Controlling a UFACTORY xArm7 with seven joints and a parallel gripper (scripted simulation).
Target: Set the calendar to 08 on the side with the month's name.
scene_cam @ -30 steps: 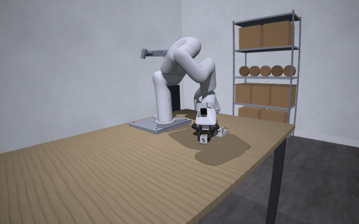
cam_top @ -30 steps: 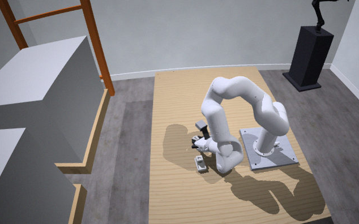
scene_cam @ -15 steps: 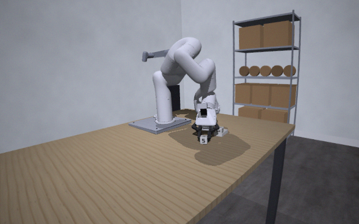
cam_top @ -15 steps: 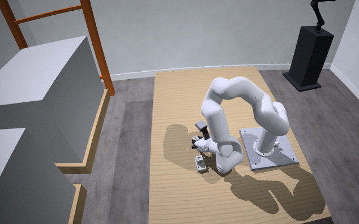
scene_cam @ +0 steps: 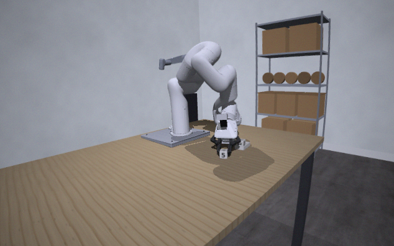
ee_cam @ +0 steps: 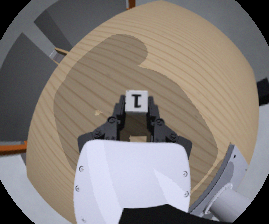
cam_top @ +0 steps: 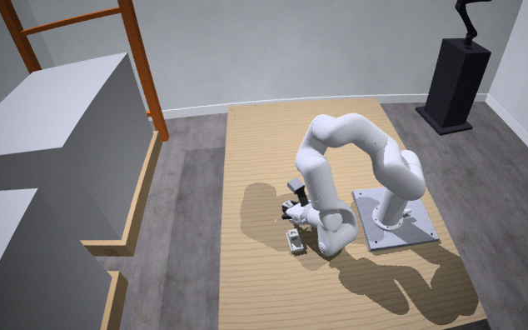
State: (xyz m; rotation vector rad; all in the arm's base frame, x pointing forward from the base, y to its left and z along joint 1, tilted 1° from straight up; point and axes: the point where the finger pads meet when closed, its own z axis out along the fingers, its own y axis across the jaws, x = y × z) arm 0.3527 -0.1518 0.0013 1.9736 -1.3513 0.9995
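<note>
My hand is 10 mm to the left of the white digit cube, 10 mm short of it and 10 mm above it. From my hand the other things lie so: white tray: 140 mm to the left, 20 mm below, 20 mm ahead.
</note>
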